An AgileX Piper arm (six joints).
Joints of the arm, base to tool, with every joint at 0 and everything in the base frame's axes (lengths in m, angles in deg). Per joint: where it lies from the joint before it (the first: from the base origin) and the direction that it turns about. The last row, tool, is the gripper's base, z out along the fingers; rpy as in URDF.
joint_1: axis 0 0 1 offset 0 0 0.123
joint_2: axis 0 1 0 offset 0 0 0
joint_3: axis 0 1 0 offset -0.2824 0 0.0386
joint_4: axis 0.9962 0 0.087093 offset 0.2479 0 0.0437
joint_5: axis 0 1 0 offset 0 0 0
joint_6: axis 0.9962 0 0.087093 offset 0.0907 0 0.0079
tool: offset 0 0 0 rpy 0 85 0
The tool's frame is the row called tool.
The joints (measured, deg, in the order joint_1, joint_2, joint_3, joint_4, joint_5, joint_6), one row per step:
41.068 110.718 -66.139 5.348 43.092 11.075
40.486 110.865 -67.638 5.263 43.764 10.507
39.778 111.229 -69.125 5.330 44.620 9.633
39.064 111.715 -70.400 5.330 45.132 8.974
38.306 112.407 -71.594 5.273 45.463 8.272
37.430 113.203 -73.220 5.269 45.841 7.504
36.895 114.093 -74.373 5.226 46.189 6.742
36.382 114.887 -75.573 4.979 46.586 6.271
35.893 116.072 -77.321 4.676 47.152 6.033
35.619 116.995 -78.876 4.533 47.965 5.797
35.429 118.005 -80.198 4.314 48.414 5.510
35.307 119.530 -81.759 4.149 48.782 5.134
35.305 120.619 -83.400 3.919 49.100 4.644
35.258 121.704 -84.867 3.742 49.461 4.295
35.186 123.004 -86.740 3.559 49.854 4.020
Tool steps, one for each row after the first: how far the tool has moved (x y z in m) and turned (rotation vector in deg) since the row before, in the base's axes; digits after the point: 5 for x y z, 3 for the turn. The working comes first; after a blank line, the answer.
Tool pose at each row, in the base's axes (x y z in m, rotation vector in deg; the steps are taken from these numbers as rounded here):
0.26384 0.23760 0.14051 -39.805 170.245 10.268
0.27007 0.23815 0.14524 -39.810 169.525 10.603
0.27648 0.23791 0.14859 -40.020 169.164 10.792
0.28278 0.23723 0.15043 -39.930 168.848 10.892
0.28935 0.23617 0.15064 -39.887 168.599 10.835
0.29764 0.23537 0.15189 -39.675 168.119 10.971
0.30321 0.23510 0.15056 -40.081 168.026 10.783
0.30884 0.23468 0.14998 -40.263 167.868 10.452
0.31596 0.23537 0.14889 -40.206 167.784 10.085
0.32106 0.23659 0.14869 -40.377 167.873 9.838
0.32565 0.23796 0.14695 -40.765 167.846 9.503
0.33085 0.24039 0.14248 -41.364 167.969 9.121
0.33570 0.24350 0.14135 -42.245 167.446 8.948
0.34008 0.24595 0.13945 -42.851 167.216 8.737
0.34569 0.24902 0.13756 -43.284 166.873 8.600

0.00623 0.00055 0.00473 0.391 -0.612 0.081
0.00641 -0.00024 0.00335 0.193 -0.265 0.177
0.00630 -0.00068 0.00184 0.151 -0.293 -0.026
0.00657 -0.00106 0.00021 0.032 -0.255 -0.007
0.00829 -0.00080 0.00125 0.227 -0.462 -0.088
0.00557 -0.00027 -0.00133 -0.131 -0.057 0.266
0.00563 -0.00042 -0.00058 -0.184 -0.187 0.120
0.00712 0.00069 -0.00109 -0.204 -0.166 -0.045
0.00510 0.00122 -0.00020 -0.194 0.063 0.092
0.00459 0.00137 -0.00174 -0.240 -0.024 0.242
0.00520 0.00243 -0.00447 -0.327 0.148 0.361
0.00485 0.00311 -0.00113 -0.057 -0.361 0.624
0.00438 0.00245 -0.00190 -0.132 -0.142 0.412
0.00561 0.00307 -0.00189 -0.039 -0.265 0.316

